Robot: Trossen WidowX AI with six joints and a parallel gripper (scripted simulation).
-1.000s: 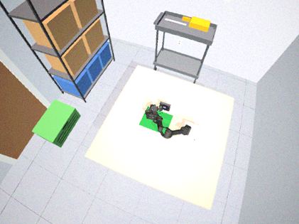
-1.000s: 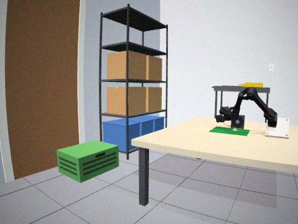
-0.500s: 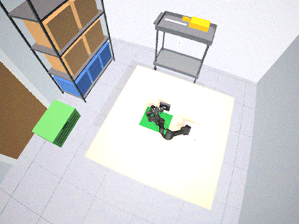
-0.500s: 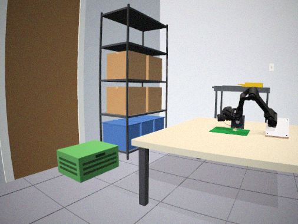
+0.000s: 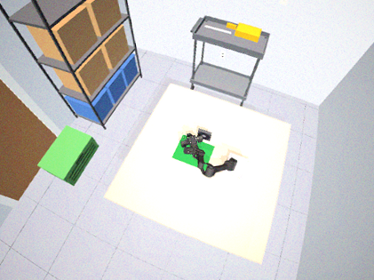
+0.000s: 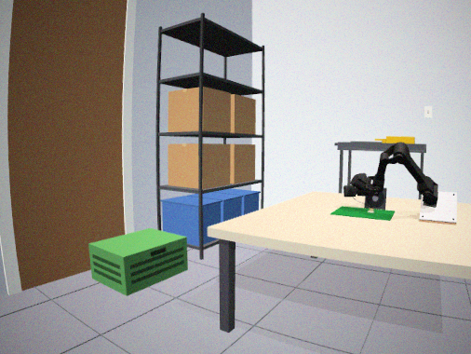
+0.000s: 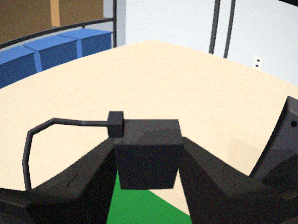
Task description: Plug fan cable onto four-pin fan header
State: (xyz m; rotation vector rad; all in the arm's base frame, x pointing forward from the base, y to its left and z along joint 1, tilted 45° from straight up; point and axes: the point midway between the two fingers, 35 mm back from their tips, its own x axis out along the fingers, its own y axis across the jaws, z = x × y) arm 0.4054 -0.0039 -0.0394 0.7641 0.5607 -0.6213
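My gripper tip is 100 mm past the green board, 90 mm to the right of it and 110 mm above it. From my gripper tip the other things lie so: dark grey fan plug: 10 mm below; black fan: 120 mm behind, 70 mm to the right, 40 mm below.
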